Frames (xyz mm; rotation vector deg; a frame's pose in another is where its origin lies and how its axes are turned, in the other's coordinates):
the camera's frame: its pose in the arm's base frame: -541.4 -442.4 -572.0 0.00 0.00 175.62
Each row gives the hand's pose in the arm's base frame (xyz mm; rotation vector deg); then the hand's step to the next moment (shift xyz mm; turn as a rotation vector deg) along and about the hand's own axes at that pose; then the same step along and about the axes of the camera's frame.
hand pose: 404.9 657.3 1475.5 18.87 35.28 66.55
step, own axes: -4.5 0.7 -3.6 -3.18 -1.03 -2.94
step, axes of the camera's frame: 3.6 4.4 -1.2 1.57 3.66 -2.00
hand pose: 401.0 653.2 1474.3 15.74 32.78 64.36
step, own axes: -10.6 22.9 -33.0 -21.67 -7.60 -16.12
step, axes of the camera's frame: 39.1 5.5 -13.1 8.04 24.68 -10.65
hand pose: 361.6 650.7 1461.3 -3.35 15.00 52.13
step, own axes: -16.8 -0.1 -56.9 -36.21 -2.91 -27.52
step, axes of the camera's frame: 19.3 23.7 -50.8 21.69 35.93 -17.76
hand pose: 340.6 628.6 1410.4 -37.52 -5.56 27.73
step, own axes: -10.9 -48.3 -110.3 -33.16 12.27 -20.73
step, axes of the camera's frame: -43.4 97.1 -57.5 27.87 20.71 -21.78
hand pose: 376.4 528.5 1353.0 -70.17 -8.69 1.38
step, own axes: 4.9 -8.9 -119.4 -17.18 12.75 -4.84
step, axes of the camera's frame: -28.3 112.3 -30.6 15.38 3.09 -15.33
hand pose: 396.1 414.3 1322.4 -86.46 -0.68 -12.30
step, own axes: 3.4 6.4 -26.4 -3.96 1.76 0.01
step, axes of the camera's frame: -3.0 26.1 -7.6 3.66 -0.34 -2.30
